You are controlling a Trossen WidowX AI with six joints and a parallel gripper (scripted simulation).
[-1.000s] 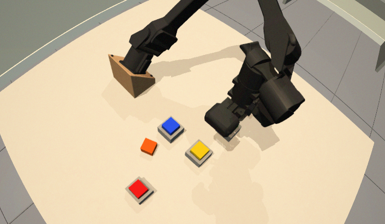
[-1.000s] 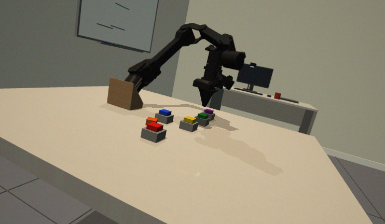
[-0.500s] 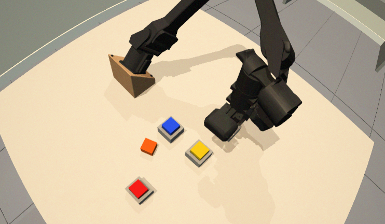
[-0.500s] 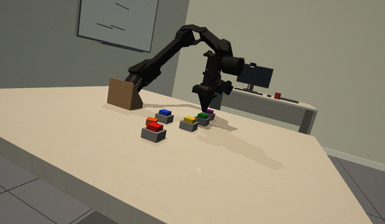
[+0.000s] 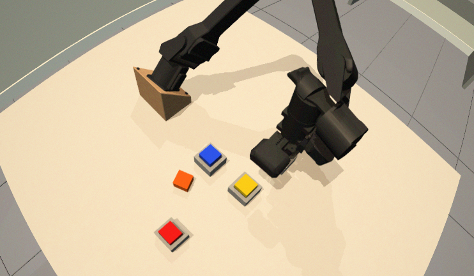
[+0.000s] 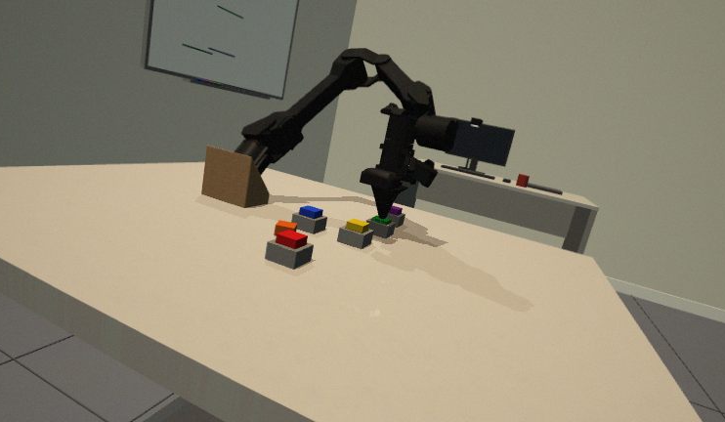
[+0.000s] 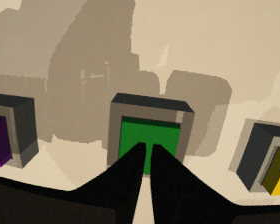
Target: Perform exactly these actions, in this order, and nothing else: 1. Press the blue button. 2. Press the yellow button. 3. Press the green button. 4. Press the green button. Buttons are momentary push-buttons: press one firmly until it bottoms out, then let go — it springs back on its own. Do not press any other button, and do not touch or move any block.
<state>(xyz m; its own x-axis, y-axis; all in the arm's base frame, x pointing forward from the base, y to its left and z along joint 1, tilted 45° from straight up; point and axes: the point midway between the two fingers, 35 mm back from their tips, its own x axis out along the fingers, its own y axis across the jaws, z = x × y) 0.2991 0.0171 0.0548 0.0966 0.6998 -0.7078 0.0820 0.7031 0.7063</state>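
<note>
Now: the purple button 11 cm to the left of my gripper tip. The rest, counted from my gripper tip: yellow button (2 cm behind, 11 cm to the right); blue button (11 cm behind, 10 cm to the right); green button (1 cm below).
</note>
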